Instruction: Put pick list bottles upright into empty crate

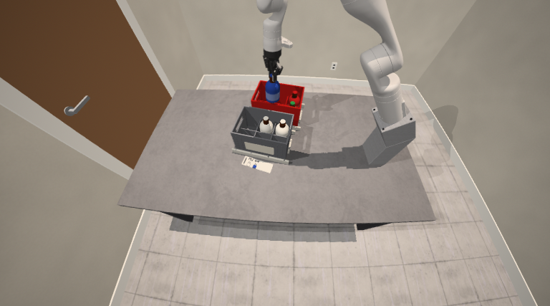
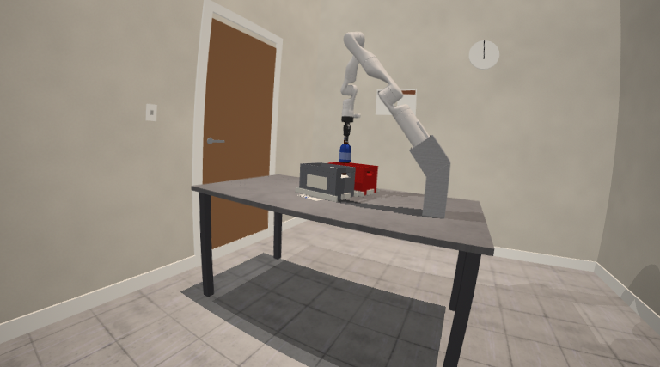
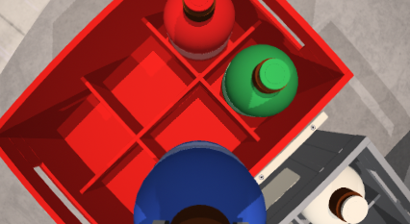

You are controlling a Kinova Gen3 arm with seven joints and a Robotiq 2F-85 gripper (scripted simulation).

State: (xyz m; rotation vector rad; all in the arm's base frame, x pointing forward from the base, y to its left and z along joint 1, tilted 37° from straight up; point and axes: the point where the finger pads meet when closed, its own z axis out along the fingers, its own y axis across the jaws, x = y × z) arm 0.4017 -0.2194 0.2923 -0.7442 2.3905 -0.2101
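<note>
The blue-label bottle lies 70 mm below my hand. From my hand the other things lie so: red crate 30 mm behind, 60 mm to the right, 250 mm below; green-label bottle 110 mm behind, 250 mm below; red-label bottle 120 mm behind, 90 mm to the right, 250 mm below.
</note>
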